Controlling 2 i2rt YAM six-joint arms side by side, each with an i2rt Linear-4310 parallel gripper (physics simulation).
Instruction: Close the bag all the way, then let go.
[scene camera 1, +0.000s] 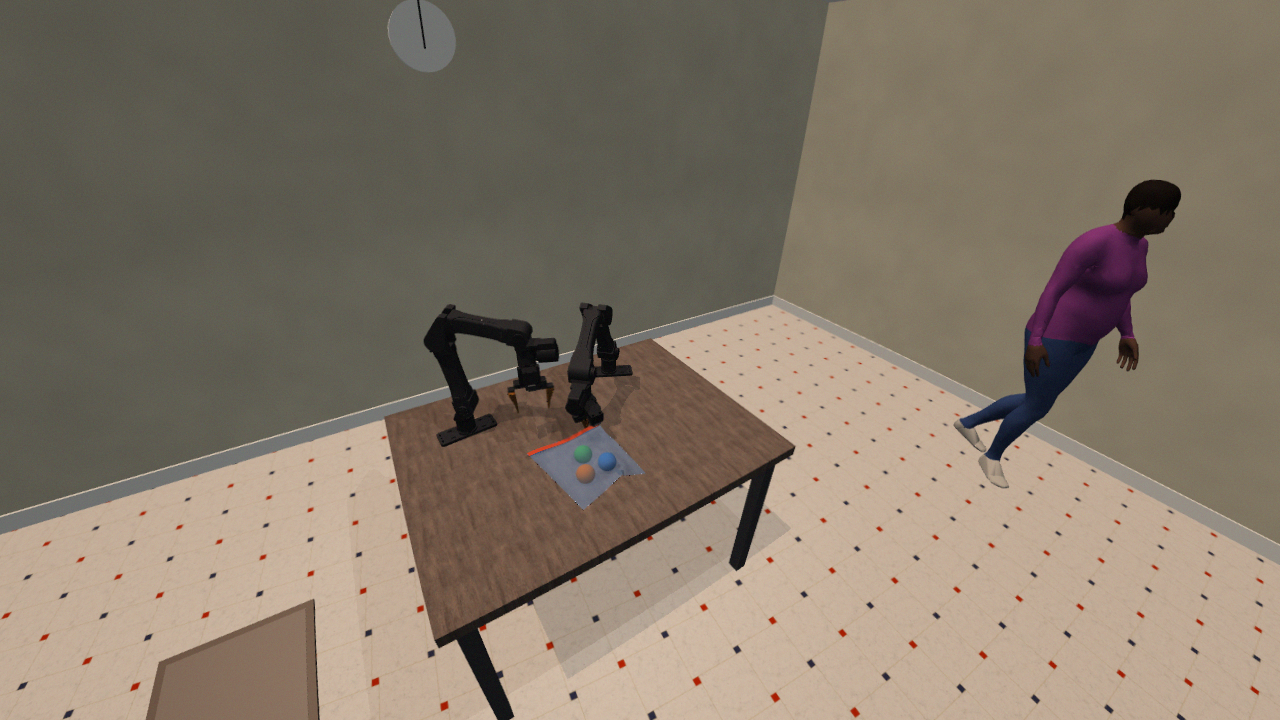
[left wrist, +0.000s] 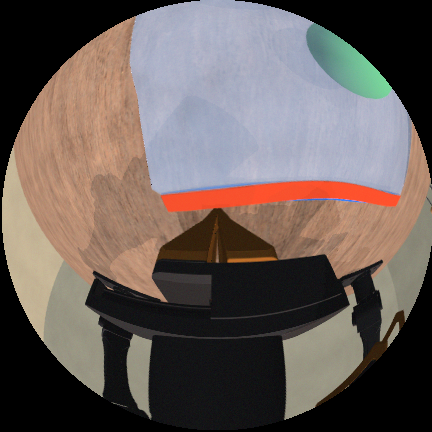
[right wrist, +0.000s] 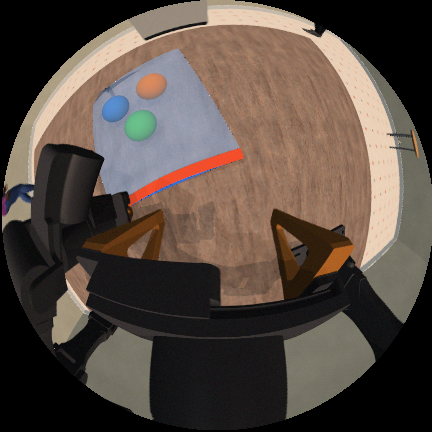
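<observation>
A translucent blue-grey bag (scene camera 1: 556, 469) (left wrist: 215, 75) (right wrist: 192, 115) lies flat, with green (scene camera 1: 582, 454) (left wrist: 350, 67) (right wrist: 140, 125), blue (scene camera 1: 606, 462) (right wrist: 115, 108) and orange (scene camera 1: 584, 473) (right wrist: 151, 86) balls showing on its area. A red strip (scene camera 1: 559, 443) (left wrist: 280, 191) (right wrist: 200, 166) runs along its mouth; a thin blue line shows beside part of it. My left gripper (left wrist: 216, 214) is shut, its tips at the strip's lower edge, left of the strip's middle in the left wrist view. Whether the strip is pinched is hidden. My right gripper (scene camera 1: 532, 409) (right wrist: 217, 214) is open and empty, above the table, apart from the bag.
The wooden table (scene camera 1: 501, 555) (right wrist: 300, 100) carries both arms. The left arm (scene camera 1: 586, 353) (right wrist: 65, 185) stands close beside my right gripper, at the left in the right wrist view. A person (scene camera 1: 1096, 286) is on the floor at the right of scene camera 1.
</observation>
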